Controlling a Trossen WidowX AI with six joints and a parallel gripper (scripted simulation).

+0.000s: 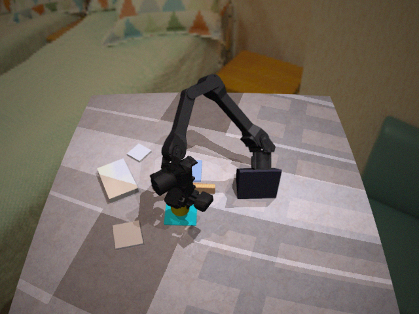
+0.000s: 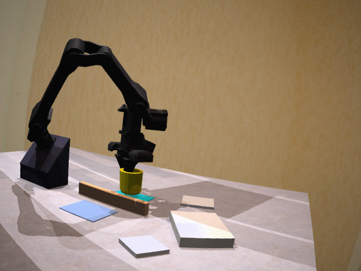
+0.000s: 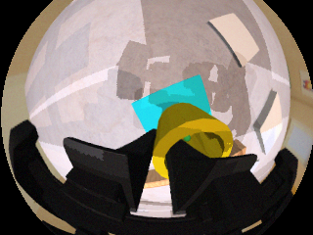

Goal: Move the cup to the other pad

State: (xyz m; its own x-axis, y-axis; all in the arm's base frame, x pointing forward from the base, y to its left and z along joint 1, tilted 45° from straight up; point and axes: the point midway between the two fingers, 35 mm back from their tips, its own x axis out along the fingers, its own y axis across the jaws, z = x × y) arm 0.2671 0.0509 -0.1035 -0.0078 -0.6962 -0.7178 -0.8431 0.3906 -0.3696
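Right now the cyan pad is 6 cm below my gripper tip, 2 cm to the right of it and 2 cm ahead of it. Also, from my gripper tip: wooden bar: 12 cm to the right, 4 cm below, 2 cm ahead; yellow cup: 2 cm to the right, 2 cm ahead; light blue pad: 22 cm to the right, 6 cm below, 1 cm ahead.
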